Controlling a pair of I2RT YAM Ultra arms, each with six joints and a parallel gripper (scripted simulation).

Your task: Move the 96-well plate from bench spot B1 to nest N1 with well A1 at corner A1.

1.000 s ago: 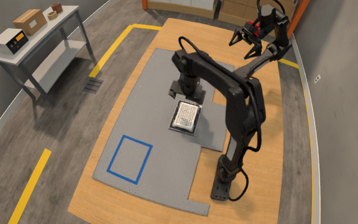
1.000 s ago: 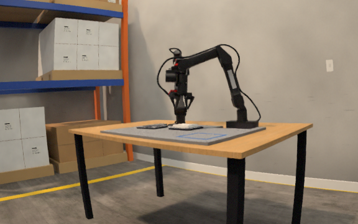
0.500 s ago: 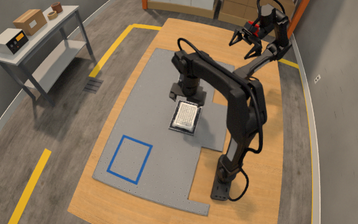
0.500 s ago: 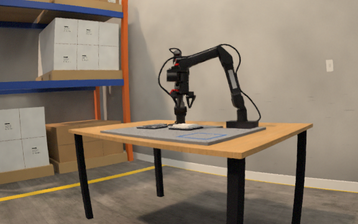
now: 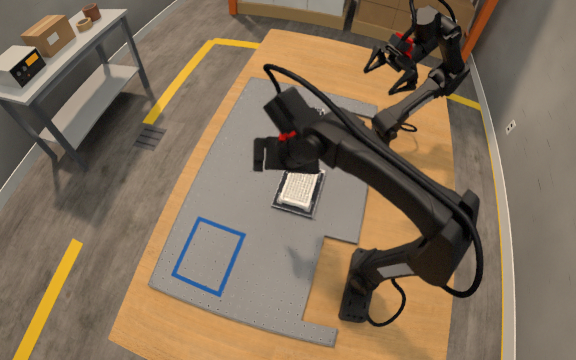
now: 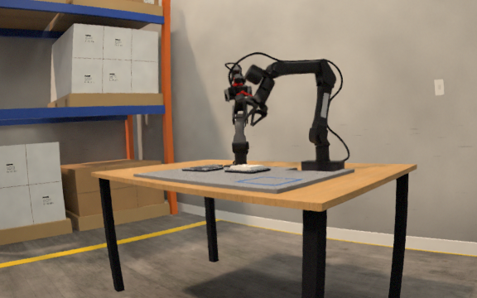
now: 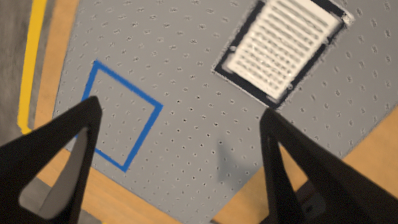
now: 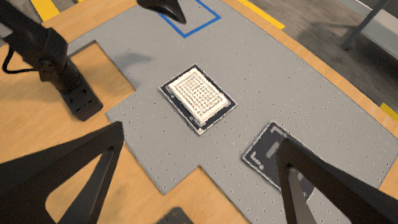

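My right gripper is now 140 mm short of the white 96-well plate, 160 mm to the right of it and 310 mm above it. Also, from my right hand: black plate nest (180 mm ahead, 90 mm to the right, 330 mm below).
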